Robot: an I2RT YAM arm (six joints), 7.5 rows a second.
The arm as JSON. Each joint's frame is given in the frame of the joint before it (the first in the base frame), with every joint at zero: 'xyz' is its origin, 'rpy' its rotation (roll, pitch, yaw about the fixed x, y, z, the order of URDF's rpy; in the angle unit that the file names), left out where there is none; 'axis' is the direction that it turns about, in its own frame. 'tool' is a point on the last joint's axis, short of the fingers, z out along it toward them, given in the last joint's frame.
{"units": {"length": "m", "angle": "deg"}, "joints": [
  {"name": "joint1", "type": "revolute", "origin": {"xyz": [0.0, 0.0, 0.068]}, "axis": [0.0, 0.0, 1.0]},
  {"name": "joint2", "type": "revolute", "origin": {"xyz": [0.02, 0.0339, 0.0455]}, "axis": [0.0, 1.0, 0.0]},
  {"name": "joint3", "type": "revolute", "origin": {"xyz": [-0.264, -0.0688, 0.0]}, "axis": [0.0, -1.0, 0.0]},
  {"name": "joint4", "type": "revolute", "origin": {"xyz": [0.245, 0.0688, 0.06]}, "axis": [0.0, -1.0, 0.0]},
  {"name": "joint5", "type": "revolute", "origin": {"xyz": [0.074, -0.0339, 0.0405]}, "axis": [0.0, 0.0, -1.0]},
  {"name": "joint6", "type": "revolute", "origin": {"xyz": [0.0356, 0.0, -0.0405]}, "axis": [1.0, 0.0, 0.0]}
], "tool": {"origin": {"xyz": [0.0, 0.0, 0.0], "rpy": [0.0, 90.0, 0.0]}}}
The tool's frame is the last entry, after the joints.
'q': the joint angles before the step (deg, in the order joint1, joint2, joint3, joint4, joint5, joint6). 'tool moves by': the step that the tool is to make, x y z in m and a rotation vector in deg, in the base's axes. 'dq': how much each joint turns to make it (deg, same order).
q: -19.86, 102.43, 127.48, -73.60, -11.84, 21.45
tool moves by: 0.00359, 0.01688, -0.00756, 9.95, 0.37, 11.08
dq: 1.56, 0.57, -0.61, -2.93, -13.22, -1.55
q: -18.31, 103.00, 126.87, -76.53, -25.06, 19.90
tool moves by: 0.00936, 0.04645, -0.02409, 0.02, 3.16, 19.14
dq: 7.37, 0.41, -4.18, -3.95, -5.79, -11.65
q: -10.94, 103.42, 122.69, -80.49, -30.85, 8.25
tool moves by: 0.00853, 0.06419, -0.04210, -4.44, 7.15, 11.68
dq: 11.13, -0.01, -8.98, 0.83, 4.38, -3.01
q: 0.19, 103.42, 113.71, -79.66, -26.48, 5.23
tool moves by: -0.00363, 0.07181, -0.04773, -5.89, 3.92, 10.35
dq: 12.21, 0.00, -10.51, 5.99, 5.72, 0.05
